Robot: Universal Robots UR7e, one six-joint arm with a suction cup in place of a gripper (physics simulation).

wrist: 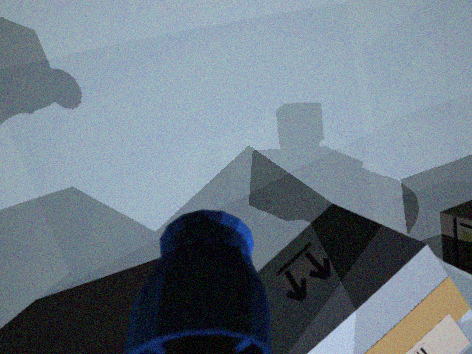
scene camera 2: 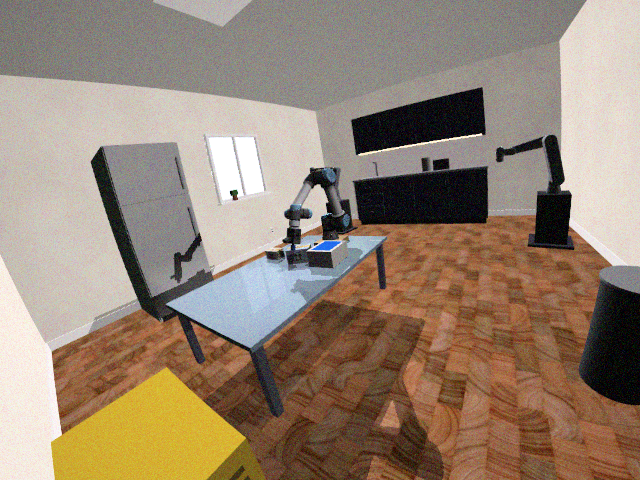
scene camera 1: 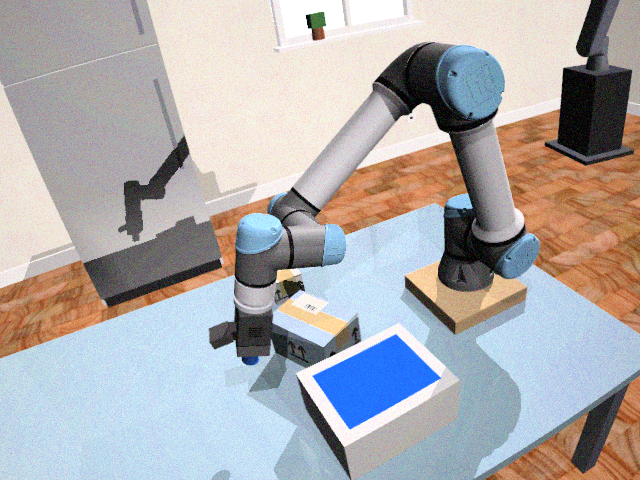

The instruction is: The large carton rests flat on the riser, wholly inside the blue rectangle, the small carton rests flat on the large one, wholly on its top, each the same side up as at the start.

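The large carton (scene camera 1: 321,321) (scene camera 2: 297,257) (wrist: 395,300), pale blue with a tan strip and a barcode label, is on the table close beside the riser (scene camera 1: 408,423) (scene camera 2: 320,258) (wrist: 90,310), label up. I cannot tell if it leans slightly. The riser partly hides its base. The blue rectangle (scene camera 1: 377,382) (scene camera 2: 327,245) on the riser is bare. The small carton (scene camera 1: 281,294) (scene camera 2: 274,253) (wrist: 457,235) is behind the large one, partly hidden by the arm in scene camera 1. My suction cup (scene camera 1: 250,361) (scene camera 2: 293,249) (wrist: 207,227) points down beside the large carton, off its top, with nothing on it.
The table (scene camera 1: 103,403) (scene camera 2: 232,304) bears all of these. The arm's wooden base plate (scene camera 1: 429,294) lies behind the riser. A grey fridge (scene camera 1: 103,155) (scene camera 2: 149,217) stands beyond the table. A yellow block (scene camera 2: 155,423) is low in the scene camera 2 view.
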